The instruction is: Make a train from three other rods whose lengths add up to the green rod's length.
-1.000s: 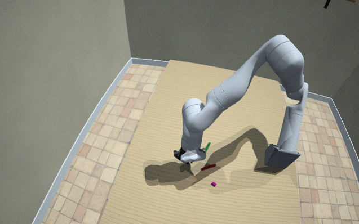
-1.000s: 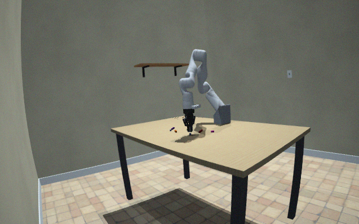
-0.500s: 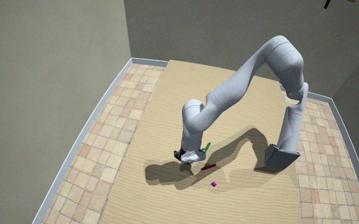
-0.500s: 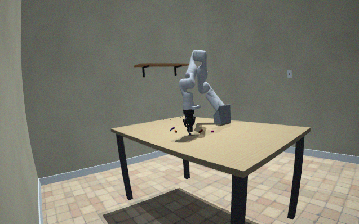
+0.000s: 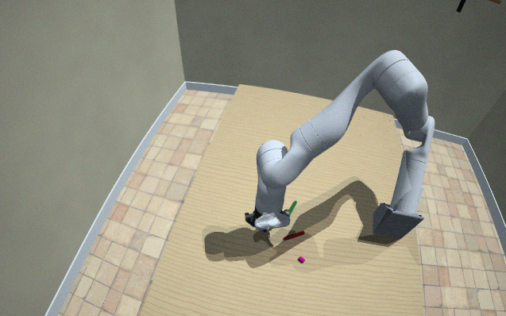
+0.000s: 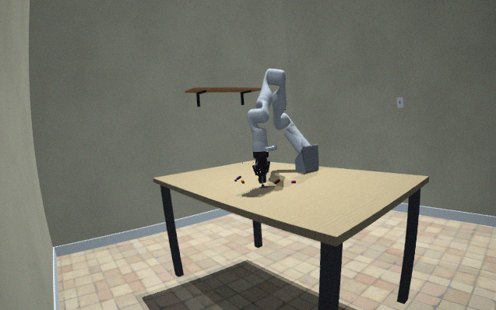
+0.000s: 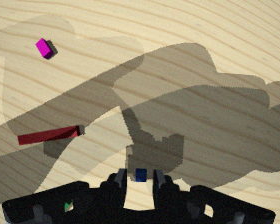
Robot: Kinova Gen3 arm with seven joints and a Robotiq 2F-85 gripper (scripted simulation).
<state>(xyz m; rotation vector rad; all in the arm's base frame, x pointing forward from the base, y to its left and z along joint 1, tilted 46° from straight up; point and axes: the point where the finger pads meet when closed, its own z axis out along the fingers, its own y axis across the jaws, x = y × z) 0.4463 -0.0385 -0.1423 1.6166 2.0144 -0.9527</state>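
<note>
The purple rod is 260 mm to the right of my hand, 60 mm behind it and 30 mm below it. The rest, counted from my hand: magenta rod (130 mm behind, 90 mm to the left, 30 mm below); green rod (90 mm to the right, 80 mm behind, 30 mm below); red rod (100 mm behind, 30 mm below, 10 mm to the left).
</note>
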